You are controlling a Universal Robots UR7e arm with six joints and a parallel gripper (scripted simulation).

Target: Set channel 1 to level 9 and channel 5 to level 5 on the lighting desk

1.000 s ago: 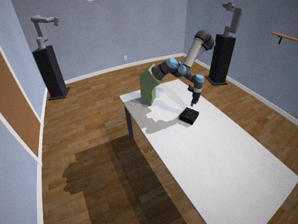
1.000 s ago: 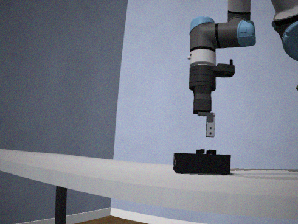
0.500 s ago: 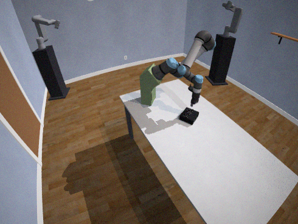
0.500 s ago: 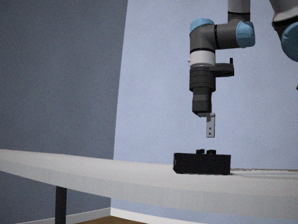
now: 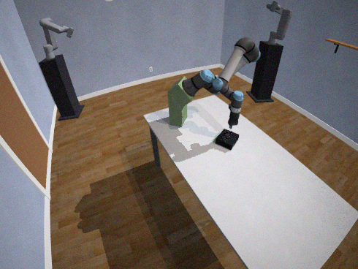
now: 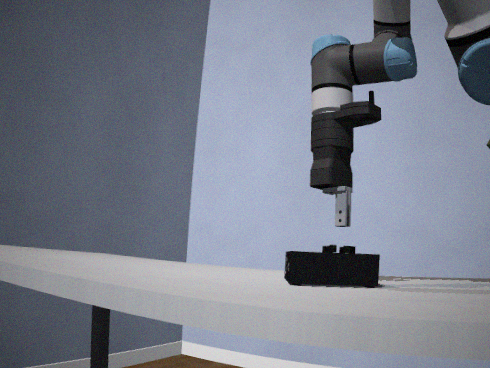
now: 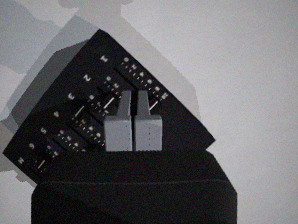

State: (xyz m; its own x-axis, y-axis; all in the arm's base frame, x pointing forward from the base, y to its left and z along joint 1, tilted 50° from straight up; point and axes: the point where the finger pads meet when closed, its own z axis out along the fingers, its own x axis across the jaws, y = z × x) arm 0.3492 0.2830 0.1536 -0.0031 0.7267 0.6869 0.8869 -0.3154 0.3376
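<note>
My gripper is now 50 mm above the channel 1 fader cap, 10 mm to the right of it and 10 mm short of it. From my hand the other things lie so: channel 2 fader cap 50 mm below, 20 mm to the right; channel 3 fader cap 50 mm to the right, 50 mm below, 10 mm ahead; channel 5 fader cap 70 mm ahead, 50 mm to the right, 50 mm below.
</note>
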